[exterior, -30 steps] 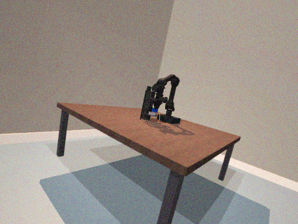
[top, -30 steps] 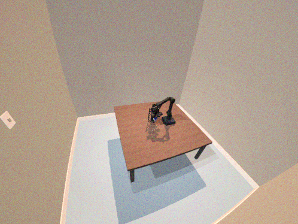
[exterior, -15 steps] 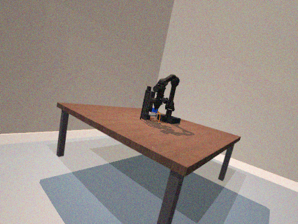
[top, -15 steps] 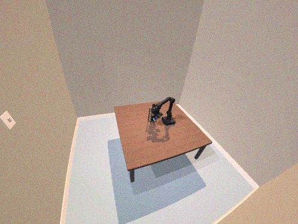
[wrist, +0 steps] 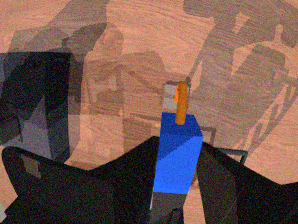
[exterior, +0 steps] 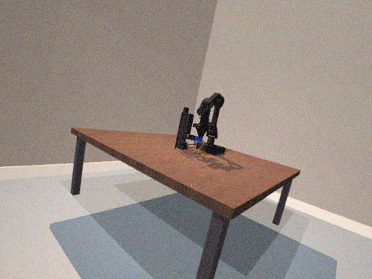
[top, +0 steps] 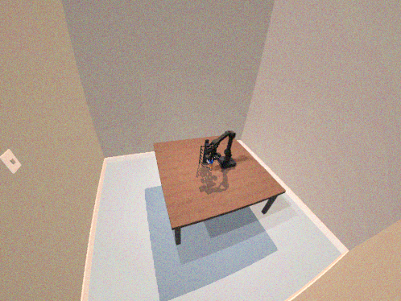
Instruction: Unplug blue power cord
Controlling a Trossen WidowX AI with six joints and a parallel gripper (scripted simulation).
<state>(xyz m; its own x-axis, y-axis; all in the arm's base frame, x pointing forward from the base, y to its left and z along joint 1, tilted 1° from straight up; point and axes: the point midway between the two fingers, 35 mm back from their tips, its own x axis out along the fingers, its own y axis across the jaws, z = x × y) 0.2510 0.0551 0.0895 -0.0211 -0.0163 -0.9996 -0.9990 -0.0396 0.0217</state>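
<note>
My gripper tip is 3 cm to the left of the blue plug and 1 cm short of it.
</note>
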